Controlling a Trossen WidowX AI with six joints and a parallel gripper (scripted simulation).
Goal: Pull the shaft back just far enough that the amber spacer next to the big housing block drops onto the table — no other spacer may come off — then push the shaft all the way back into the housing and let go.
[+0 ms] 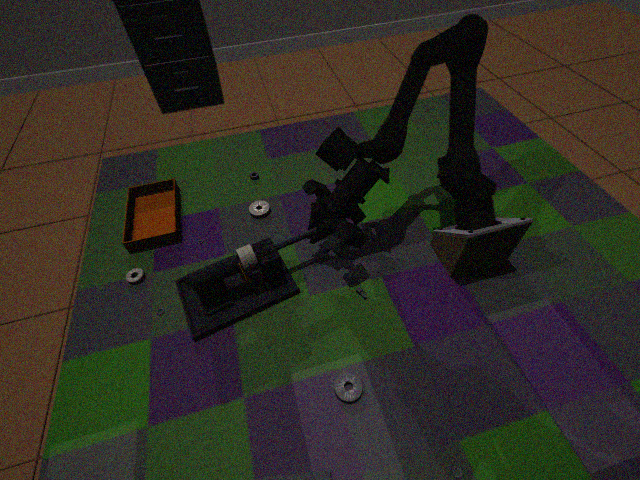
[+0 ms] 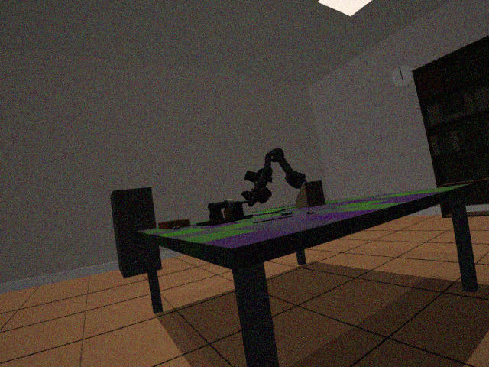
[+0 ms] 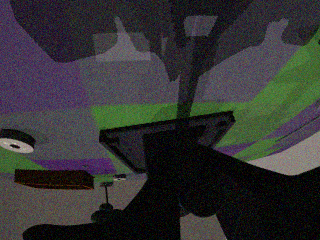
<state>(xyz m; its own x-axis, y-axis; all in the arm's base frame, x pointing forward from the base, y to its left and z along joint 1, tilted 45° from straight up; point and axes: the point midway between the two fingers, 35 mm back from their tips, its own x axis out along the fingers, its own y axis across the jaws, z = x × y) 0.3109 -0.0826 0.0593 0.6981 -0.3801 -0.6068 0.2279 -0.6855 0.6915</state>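
Right now my gripper tip is 60 mm short of the dark shaft, 10 mm to the right of it and 30 mm below it. From my gripper tip the other things lie so: small nut (90 mm ahead, 310 mm to the right, 50 mm below); then amber spacer (150 mm ahead, 40 mm to the left, 20 mm below); then orange tray (360 mm ahead, 230 mm to the right, 40 mm below).
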